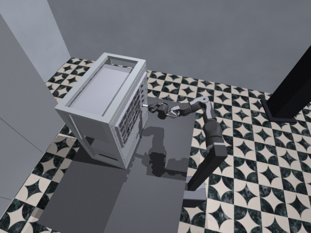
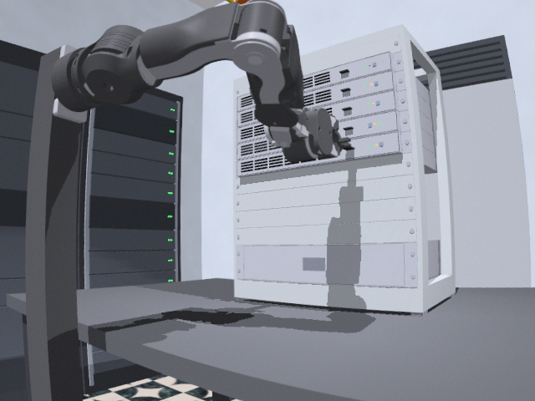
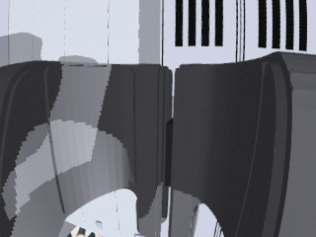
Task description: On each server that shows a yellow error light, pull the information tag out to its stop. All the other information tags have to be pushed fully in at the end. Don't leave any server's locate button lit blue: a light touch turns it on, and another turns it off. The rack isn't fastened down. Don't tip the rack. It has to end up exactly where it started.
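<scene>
Now: hand 40 mm short of the grey-blue locate button, 60 mm to the left of it and 40 mm below it.
</scene>
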